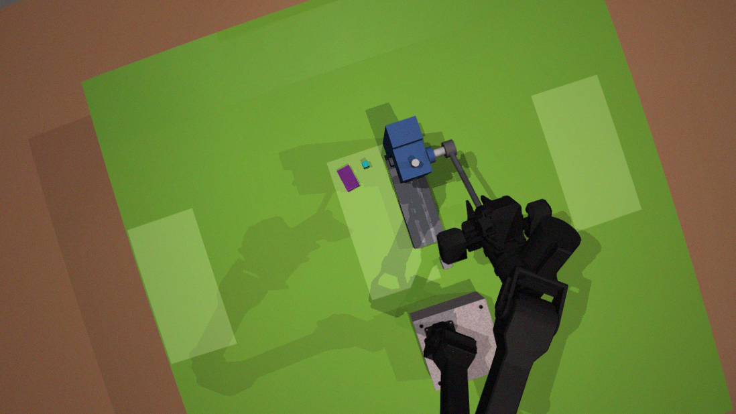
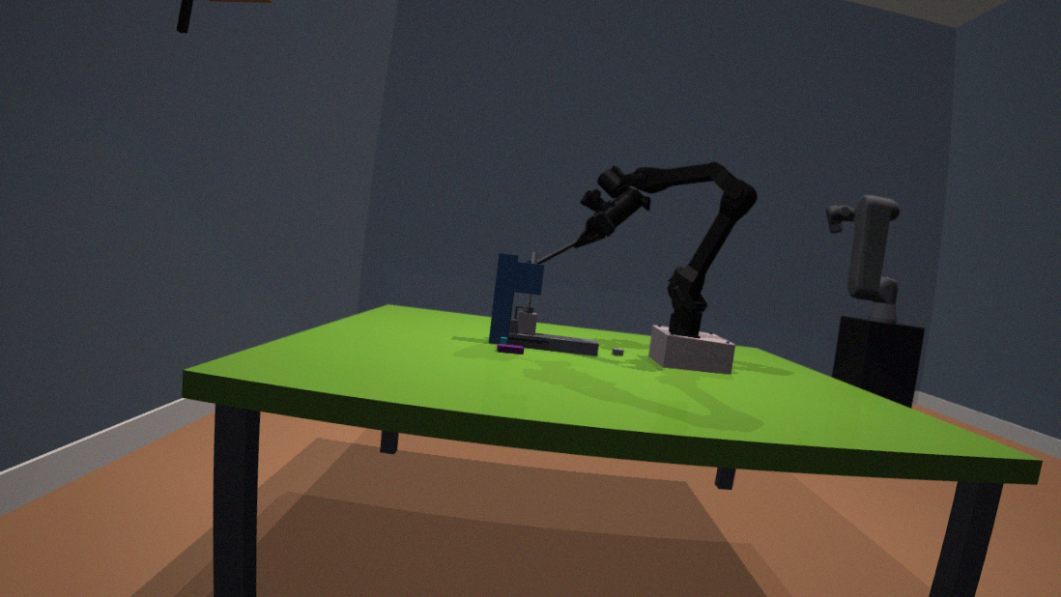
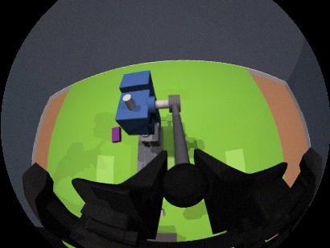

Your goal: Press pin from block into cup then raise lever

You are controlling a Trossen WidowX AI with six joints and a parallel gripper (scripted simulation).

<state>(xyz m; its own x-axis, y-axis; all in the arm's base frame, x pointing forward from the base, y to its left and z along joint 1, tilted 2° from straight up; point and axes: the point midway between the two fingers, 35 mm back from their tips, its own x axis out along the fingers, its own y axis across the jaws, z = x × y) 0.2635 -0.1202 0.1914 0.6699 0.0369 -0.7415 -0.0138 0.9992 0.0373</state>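
Right now the lever is 40 mm ahead of my gripper tip, 10 mm to the left of it and 20 mm below it. The rest, counted from my gripper tip: small dark thing 140 mm behind, 50 mm to the left, 250 mm below; small teal cube 140 mm ahead, 160 mm to the left, 240 mm below; punch rod 90 mm ahead, 80 mm to the left, 110 mm below.
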